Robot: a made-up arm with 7 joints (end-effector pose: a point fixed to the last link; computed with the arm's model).
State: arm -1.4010 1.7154 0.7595 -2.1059 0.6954 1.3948 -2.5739
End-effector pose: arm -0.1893 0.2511 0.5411 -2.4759 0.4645 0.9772
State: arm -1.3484 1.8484 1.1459 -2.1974 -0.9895 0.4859 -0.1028
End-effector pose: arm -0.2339 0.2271 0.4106 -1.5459 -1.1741 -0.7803
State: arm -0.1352 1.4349 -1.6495 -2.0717 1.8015 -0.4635 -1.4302
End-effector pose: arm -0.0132 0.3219 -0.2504 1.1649 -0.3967 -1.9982
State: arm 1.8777 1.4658 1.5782 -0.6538 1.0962 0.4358 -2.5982
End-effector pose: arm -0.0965 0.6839 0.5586 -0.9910 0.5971 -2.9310
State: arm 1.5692 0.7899 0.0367 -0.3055 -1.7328 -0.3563 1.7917
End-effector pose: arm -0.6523 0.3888 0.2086 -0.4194 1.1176 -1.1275
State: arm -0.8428 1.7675 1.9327 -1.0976 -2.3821 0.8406 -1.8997
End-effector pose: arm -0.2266 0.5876 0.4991 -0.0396 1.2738 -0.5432
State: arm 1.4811 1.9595 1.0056 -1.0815 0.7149 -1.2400 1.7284
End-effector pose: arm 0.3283 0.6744 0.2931 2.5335 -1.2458 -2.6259
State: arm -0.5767 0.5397 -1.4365 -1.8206 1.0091 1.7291 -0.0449
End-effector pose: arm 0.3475 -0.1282 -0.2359 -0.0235 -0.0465 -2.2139
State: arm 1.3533 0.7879 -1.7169 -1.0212 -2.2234 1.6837 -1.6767
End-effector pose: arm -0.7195 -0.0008 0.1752 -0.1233 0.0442 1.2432
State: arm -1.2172 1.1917 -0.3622 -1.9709 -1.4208 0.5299 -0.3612
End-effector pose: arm 0.3936 0.1094 0.4151 -2.1912 0.0846 0.0707
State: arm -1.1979 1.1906 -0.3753 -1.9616 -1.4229 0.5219 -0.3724
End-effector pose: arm 0.4016 0.1112 0.4058 -2.1775 0.1133 0.0978
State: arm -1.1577 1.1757 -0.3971 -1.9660 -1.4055 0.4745 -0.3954
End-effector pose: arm 0.4116 0.1103 0.3855 -2.1197 0.1906 0.1205
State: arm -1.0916 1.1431 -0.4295 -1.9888 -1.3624 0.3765 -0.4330
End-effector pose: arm 0.4222 0.1056 0.3516 -2.0014 0.3235 0.1379
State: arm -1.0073 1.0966 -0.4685 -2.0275 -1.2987 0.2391 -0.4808
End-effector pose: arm 0.4299 0.0976 0.3087 -1.8314 0.4860 0.1498
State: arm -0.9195 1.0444 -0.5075 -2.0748 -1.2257 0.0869 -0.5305
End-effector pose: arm 0.4326 0.0875 0.2650 -1.6412 0.6429 0.1506
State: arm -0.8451 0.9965 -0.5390 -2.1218 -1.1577 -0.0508 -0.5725
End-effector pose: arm 0.4304 0.0772 0.2293 -1.4771 0.7662 0.1320
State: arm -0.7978 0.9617 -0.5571 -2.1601 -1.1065 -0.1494 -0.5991
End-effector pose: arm 0.4257 0.0688 0.2083 -1.3753 0.8427 0.0952
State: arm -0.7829 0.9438 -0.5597 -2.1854 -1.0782 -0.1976 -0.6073
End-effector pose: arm 0.4213 0.0638 0.2035 -1.3410 0.8712 0.0543
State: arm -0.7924 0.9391 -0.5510 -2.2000 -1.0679 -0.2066 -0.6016
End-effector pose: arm 0.4176 0.0616 0.2104 -1.3506 0.8658 0.0199
